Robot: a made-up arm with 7 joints. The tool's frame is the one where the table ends. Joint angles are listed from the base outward.
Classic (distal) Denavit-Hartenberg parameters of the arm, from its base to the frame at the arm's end. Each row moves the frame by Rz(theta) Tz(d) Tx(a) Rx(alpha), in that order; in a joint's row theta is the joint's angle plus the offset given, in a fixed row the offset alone. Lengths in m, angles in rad.
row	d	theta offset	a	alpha
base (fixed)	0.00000	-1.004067	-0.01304	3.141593
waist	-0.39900	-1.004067	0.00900	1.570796
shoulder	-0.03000	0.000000	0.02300	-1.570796
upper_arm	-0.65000	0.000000	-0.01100	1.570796
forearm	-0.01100	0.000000	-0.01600	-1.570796
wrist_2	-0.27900	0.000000	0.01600	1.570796
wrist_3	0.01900	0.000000	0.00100	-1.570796
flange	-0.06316	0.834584	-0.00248	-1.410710
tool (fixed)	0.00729	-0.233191	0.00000	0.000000
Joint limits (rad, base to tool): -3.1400..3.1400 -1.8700..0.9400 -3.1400..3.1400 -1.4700..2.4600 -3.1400..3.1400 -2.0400..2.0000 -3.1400..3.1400
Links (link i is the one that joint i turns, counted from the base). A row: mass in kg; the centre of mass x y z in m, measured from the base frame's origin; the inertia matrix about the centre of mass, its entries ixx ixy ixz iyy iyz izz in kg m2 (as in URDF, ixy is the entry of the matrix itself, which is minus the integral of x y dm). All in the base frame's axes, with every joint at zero. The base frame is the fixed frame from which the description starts. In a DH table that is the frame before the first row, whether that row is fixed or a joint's. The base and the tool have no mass.
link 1: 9.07; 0.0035 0.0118 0.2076; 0.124 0 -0.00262 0.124 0 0.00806
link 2: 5.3; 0.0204 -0.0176 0.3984; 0.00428 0 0 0.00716 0 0.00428
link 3: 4.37; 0.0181 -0.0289 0.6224; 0.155 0 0.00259 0.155 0 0.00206
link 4: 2.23; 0.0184 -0.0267 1.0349; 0.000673 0 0 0.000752 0 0.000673
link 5: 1.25; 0.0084 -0.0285 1.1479; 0.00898 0 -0.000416 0.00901 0 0.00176
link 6: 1.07; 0.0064 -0.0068 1.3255; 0.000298 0 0 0.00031 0 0.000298
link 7: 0.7; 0.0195 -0.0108 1.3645; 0.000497 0 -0.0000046 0.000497 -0.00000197 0.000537
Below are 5 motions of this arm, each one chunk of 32 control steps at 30 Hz.
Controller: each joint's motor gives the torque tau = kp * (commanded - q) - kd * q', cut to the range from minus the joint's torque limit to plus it. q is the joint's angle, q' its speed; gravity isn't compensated. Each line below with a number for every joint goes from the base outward.
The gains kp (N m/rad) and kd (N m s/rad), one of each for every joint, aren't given. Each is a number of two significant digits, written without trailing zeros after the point. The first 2 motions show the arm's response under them.
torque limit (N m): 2.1 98 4.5 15 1.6 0.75 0.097
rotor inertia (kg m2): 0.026 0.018 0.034 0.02 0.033 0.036 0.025
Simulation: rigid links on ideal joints. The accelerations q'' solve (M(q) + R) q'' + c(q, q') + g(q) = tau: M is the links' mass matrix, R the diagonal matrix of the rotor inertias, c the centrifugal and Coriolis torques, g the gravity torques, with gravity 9.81 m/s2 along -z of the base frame. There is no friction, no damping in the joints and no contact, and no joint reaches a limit. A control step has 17 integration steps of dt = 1/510 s. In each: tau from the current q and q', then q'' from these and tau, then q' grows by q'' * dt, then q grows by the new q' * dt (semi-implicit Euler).
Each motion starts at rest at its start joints. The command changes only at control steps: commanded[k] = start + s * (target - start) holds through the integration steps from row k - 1 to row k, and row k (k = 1, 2, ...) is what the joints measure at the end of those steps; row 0 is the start. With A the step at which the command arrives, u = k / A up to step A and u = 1 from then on. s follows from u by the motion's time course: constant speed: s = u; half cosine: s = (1 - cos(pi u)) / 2; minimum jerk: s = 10 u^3 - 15 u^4 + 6 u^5; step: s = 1 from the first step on.
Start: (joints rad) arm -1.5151 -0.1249 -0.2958 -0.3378 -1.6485 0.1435 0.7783
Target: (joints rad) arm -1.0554 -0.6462 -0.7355 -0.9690 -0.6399 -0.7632 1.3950
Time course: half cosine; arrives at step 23
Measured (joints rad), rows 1 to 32:
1: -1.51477 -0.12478 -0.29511 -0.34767 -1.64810 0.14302 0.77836
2: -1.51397 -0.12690 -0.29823 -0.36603 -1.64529 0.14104 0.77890
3: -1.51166 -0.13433 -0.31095 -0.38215 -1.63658 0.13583 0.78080
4: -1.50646 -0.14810 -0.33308 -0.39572 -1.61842 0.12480 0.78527
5: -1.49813 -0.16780 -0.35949 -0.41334 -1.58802 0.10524 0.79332
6: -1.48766 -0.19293 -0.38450 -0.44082 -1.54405 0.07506 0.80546
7: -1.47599 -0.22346 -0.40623 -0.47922 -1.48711 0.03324 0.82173
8: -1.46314 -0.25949 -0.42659 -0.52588 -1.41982 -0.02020 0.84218
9: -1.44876 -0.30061 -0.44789 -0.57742 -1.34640 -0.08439 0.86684
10: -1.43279 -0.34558 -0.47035 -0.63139 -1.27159 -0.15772 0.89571
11: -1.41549 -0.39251 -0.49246 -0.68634 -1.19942 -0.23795 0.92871
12: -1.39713 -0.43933 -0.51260 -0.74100 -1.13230 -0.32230 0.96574
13: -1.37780 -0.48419 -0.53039 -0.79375 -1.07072 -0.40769 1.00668
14: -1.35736 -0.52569 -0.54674 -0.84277 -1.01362 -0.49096 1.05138
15: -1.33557 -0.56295 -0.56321 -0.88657 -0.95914 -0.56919 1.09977
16: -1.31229 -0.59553 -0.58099 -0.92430 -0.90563 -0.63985 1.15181
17: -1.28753 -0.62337 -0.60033 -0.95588 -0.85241 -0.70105 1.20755
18: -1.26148 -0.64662 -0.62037 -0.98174 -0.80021 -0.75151 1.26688
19: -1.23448 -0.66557 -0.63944 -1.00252 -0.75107 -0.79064 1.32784
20: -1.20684 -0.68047 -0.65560 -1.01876 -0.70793 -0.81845 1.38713
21: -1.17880 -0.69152 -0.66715 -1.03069 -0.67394 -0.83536 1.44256
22: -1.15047 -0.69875 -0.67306 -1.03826 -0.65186 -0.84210 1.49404
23: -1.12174 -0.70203 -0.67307 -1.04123 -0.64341 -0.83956 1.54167
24: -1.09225 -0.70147 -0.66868 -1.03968 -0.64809 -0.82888 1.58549
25: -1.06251 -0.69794 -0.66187 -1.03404 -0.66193 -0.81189 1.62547
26: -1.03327 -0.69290 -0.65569 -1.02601 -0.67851 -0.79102 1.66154
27: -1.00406 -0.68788 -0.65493 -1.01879 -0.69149 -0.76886 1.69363
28: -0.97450 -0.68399 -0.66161 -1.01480 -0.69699 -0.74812 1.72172
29: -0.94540 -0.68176 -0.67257 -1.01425 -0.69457 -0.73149 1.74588
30: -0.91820 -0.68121 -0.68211 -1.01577 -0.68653 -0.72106 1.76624
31: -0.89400 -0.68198 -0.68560 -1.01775 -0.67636 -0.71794 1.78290
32: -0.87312 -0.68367 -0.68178 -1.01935 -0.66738 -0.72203 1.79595
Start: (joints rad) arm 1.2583 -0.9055 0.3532 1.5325 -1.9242 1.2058 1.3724
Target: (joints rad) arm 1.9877 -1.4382 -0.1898 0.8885 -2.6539 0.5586 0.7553
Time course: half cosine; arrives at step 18
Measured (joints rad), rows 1 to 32:
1: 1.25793 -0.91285 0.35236 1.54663 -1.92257 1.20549 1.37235
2: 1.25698 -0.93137 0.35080 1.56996 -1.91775 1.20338 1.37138
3: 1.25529 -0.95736 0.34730 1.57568 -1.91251 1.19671 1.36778
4: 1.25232 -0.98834 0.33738 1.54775 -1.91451 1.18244 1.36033
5: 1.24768 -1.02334 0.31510 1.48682 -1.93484 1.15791 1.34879
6: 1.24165 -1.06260 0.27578 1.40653 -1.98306 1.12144 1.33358
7: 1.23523 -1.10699 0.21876 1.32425 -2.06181 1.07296 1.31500
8: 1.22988 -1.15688 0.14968 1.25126 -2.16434 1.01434 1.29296
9: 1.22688 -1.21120 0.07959 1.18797 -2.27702 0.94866 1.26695
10: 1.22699 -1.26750 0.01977 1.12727 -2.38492 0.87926 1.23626
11: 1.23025 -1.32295 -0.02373 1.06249 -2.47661 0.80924 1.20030
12: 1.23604 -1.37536 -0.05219 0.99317 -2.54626 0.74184 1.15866
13: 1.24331 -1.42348 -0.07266 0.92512 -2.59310 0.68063 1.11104
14: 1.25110 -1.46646 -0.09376 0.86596 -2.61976 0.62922 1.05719
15: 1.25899 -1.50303 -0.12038 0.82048 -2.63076 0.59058 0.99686
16: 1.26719 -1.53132 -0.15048 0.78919 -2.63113 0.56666 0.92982
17: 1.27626 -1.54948 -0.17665 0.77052 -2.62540 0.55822 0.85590
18: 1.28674 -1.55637 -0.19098 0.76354 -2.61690 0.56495 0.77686
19: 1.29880 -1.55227 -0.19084 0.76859 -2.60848 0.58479 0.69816
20: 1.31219 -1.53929 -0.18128 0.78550 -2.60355 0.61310 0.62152
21: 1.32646 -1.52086 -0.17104 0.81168 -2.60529 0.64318 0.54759
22: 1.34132 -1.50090 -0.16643 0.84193 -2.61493 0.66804 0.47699
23: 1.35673 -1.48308 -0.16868 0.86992 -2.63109 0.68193 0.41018
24: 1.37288 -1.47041 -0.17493 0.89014 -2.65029 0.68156 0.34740
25: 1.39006 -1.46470 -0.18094 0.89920 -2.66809 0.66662 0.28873
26: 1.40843 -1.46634 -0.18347 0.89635 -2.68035 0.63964 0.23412
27: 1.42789 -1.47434 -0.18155 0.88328 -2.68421 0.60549 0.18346
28: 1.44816 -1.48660 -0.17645 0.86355 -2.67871 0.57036 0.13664
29: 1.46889 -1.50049 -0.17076 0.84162 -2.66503 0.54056 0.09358
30: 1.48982 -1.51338 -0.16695 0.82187 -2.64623 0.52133 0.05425
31: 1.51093 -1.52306 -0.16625 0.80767 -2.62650 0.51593 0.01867
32: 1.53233 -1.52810 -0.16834 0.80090 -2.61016 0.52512 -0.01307
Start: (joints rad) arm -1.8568 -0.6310 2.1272 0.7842 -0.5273 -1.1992 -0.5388
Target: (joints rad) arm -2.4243 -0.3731 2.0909 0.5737 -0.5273 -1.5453 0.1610
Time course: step
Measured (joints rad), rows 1 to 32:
1: -1.86311 -0.61858 2.16002 0.75763 -0.51511 -1.20838 -0.53480
2: -1.87645 -0.58426 2.22675 0.69341 -0.48582 -1.23485 -0.52273
3: -1.88395 -0.52532 2.29995 0.64429 -0.45565 -1.27891 -0.50294
4: -1.87752 -0.44525 2.34833 0.63047 -0.43548 -1.34174 -0.47594
5: -1.86345 -0.36729 2.33247 0.60645 -0.42945 -1.42352 -0.44242
6: -1.85154 -0.31101 2.22022 0.55195 -0.44097 -1.51772 -0.40374
7: -1.85992 -0.28253 2.03819 0.49470 -0.47304 -1.61509 -0.36275
8: -1.90222 -0.27924 1.88617 0.47203 -0.52535 -1.70556 -0.32241
9: -1.96324 -0.29897 1.78105 0.49850 -0.58396 -1.78303 -0.28281
10: -2.03365 -0.33656 1.73849 0.55165 -0.62891 -1.84514 -0.24223
11: -2.11152 -0.38170 1.78078 0.59550 -0.64504 -1.88985 -0.19837
12: -2.19475 -0.42220 1.93146 0.61379 -0.62958 -1.91568 -0.14956
13: -2.27494 -0.45078 2.15372 0.62721 -0.58748 -1.92115 -0.09470
14: -2.34178 -0.46548 2.34391 0.65806 -0.52357 -1.90566 -0.03285
15: -2.40014 -0.46580 2.49149 0.69341 -0.44854 -1.87001 0.03620
16: -2.45013 -0.45529 2.58775 0.71209 -0.37615 -1.81546 0.11176
17: -2.49114 -0.43884 2.62580 0.70012 -0.31895 -1.74286 0.18870
18: -2.52081 -0.41988 2.59579 0.66436 -0.28290 -1.65648 0.26362
19: -2.53617 -0.40071 2.48462 0.62626 -0.27501 -1.56695 0.33607
20: -2.53506 -0.38428 2.28112 0.60596 -0.30111 -1.48558 0.40594
21: -2.52700 -0.37362 2.03368 0.60648 -0.36524 -1.42213 0.47261
22: -2.53331 -0.36780 1.85602 0.60799 -0.45680 -1.38296 0.53447
23: -2.55421 -0.36610 1.75469 0.60195 -0.54871 -1.37075 0.59131
24: -2.58438 -0.36756 1.72780 0.59131 -0.61866 -1.38470 0.64304
25: -2.61807 -0.37107 1.77690 0.58367 -0.65400 -1.42095 0.68965
26: -2.65283 -0.37554 1.90521 0.58504 -0.65206 -1.47327 0.73132
27: -2.68753 -0.38108 2.08735 0.59848 -0.61703 -1.53425 0.76869
28: -2.71051 -0.39047 2.21103 0.62248 -0.55526 -1.59654 0.80347
29: -2.71931 -0.40288 2.25108 0.64296 -0.48125 -1.65267 0.83635
30: -2.71495 -0.41554 2.21921 0.65391 -0.41252 -1.69623 0.86738
31: -2.70038 -0.42506 2.13970 0.65660 -0.36458 -1.72303 0.89625
32: -2.68474 -0.42728 2.07785 0.64949 -0.34851 -1.73217 0.92227

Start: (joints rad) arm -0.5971 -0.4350 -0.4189 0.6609 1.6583 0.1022 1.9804
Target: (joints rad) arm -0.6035 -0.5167 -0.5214 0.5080 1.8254 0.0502 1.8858
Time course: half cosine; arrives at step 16
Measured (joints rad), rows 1 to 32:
1: -0.59920 -0.43908 -0.41706 0.67336 1.65684 0.10145 1.98037
2: -0.60210 -0.44732 -0.41560 0.69119 1.65230 0.09888 1.98037
3: -0.60265 -0.45549 -0.41903 0.69320 1.64599 0.09414 1.98027
4: -0.60067 -0.46235 -0.42825 0.67523 1.64187 0.08732 1.97963
5: -0.59784 -0.46916 -0.44103 0.64730 1.64474 0.07892 1.97779
6: -0.59593 -0.47762 -0.45394 0.62186 1.65764 0.06945 1.97417
7: -0.59554 -0.48812 -0.46476 0.60401 1.68032 0.05933 1.96841
8: -0.59606 -0.49963 -0.47355 0.59055 1.70972 0.04887 1.96048
9: -0.59666 -0.51073 -0.48165 0.57589 1.74152 0.03842 1.95056
10: -0.59709 -0.52063 -0.49004 0.55770 1.77169 0.02844 1.93901
11: -0.59761 -0.52934 -0.49862 0.53809 1.79734 0.01948 1.92623
12: -0.59865 -0.53719 -0.50648 0.52075 1.81689 0.01208 1.91276
13: -0.60027 -0.54419 -0.51276 0.50793 1.82981 0.00657 1.89923
14: -0.60222 -0.54996 -0.51715 0.49953 1.83642 0.00304 1.88637
15: -0.60409 -0.55396 -0.51970 0.49438 1.83771 0.00145 1.87493
16: -0.60560 -0.55582 -0.52048 0.49189 1.83508 0.00165 1.86564
17: -0.60668 -0.55546 -0.51977 0.49218 1.83007 0.00349 1.85907
18: -0.60738 -0.55318 -0.51845 0.49520 1.82424 0.00675 1.85557
19: -0.60772 -0.54956 -0.51754 0.50034 1.81883 0.01111 1.85522
20: -0.60772 -0.54533 -0.51752 0.50648 1.81451 0.01611 1.85781
21: -0.60732 -0.54127 -0.51820 0.51240 1.81142 0.02122 1.86289
22: -0.60651 -0.53805 -0.51905 0.51707 1.80942 0.02588 1.86985
23: -0.60537 -0.53617 -0.51961 0.51977 1.80827 0.02961 1.87795
24: -0.60403 -0.53583 -0.51978 0.52025 1.80790 0.03203 1.88641
25: -0.60269 -0.53696 -0.51970 0.51865 1.80833 0.03294 1.89448
26: -0.60154 -0.53923 -0.51964 0.51543 1.80965 0.03230 1.90147
27: -0.60071 -0.54215 -0.51971 0.51133 1.81183 0.03022 1.90685
28: -0.60027 -0.54514 -0.51988 0.50712 1.81471 0.02694 1.91026
29: -0.60022 -0.54770 -0.52000 0.50357 1.81793 0.02284 1.91155
30: -0.60053 -0.54941 -0.51995 0.50120 1.82100 0.01839 1.91076
31: -0.60112 -0.55006 -0.51969 0.50029 1.82339 0.01411 1.90812
32: -0.60194 -0.54964 -0.51934 0.50086 1.82468 0.01049 1.90402

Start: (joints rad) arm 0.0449 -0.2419 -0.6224 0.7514 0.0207 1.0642 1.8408
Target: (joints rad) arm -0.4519 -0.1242 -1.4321 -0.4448 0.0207 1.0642 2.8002
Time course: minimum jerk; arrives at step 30
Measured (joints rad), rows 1 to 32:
1: 0.04178 -0.24422 -0.62093 0.76458 0.02176 1.06576 1.84038
2: 0.03955 -0.24812 -0.62251 0.78634 0.02579 1.07210 1.83906
3: 0.04246 -0.25017 -0.63193 0.79614 0.03316 1.08502 1.83704
4: 0.04713 -0.24915 -0.64765 0.78606 0.04203 1.10377 1.83515
5: 0.04734 -0.24580 -0.66503 0.75969 0.04919 1.12531 1.83483
6: 0.03912 -0.24141 -0.68114 0.72438 0.05226 1.14586 1.83715
7: 0.02293 -0.23682 -0.69754 0.68463 0.05097 1.16238 1.84243
8: 0.00225 -0.23210 -0.71934 0.64056 0.04674 1.17309 1.85064
9: -0.01970 -0.22704 -0.75140 0.59038 0.04137 1.17724 1.86174
10: -0.04195 -0.22166 -0.79487 0.53313 0.03577 1.17486 1.87578
11: -0.06536 -0.21631 -0.84627 0.46916 0.02973 1.16656 1.89289
12: -0.09094 -0.21134 -0.89946 0.39902 0.02261 1.15353 1.91320
13: -0.11884 -0.20683 -0.94936 0.32279 0.01415 1.13738 1.93682
14: -0.14868 -0.20254 -0.99475 0.24092 0.00485 1.11970 1.96388
15: -0.18013 -0.19817 -1.03801 0.15534 -0.00443 1.10185 1.99449
16: -0.21287 -0.19355 -1.08196 0.06913 -0.01317 1.08489 2.02883
17: -0.24609 -0.18851 -1.12681 -0.01484 -0.02140 1.06969 2.06707
18: -0.27863 -0.18270 -1.17053 -0.09461 -0.02909 1.05696 2.10931
19: -0.30960 -0.17581 -1.21165 -0.16872 -0.03569 1.04716 2.15563
20: -0.33859 -0.16779 -1.25038 -0.23583 -0.04015 1.04051 2.20608
21: -0.36549 -0.15889 -1.28759 -0.29490 -0.04145 1.03704 2.26068
22: -0.39026 -0.14961 -1.32341 -0.34540 -0.03895 1.03657 2.31938
23: -0.41281 -0.14051 -1.35699 -0.38731 -0.03262 1.03878 2.38212
24: -0.43287 -0.13218 -1.38693 -0.42092 -0.02317 1.04313 2.44877
25: -0.44997 -0.12511 -1.41186 -0.44660 -0.01190 1.04896 2.51918
26: -0.46346 -0.11972 -1.43074 -0.46467 -0.00049 1.05555 2.59324
27: -0.47280 -0.11626 -1.44298 -0.47558 0.00929 1.06219 2.67085
28: -0.47757 -0.11484 -1.44853 -0.48010 0.01605 1.06829 2.75124
29: -0.47771 -0.11536 -1.44793 -0.47954 0.01893 1.07346 2.82946
30: -0.47379 -0.11763 -1.44250 -0.47581 0.01781 1.07754 2.90292
31: -0.46678 -0.12124 -1.43429 -0.47131 0.01321 1.08060 2.97176
32: -0.45820 -0.12563 -1.42543 -0.46823 0.00607 1.08278 3.03621

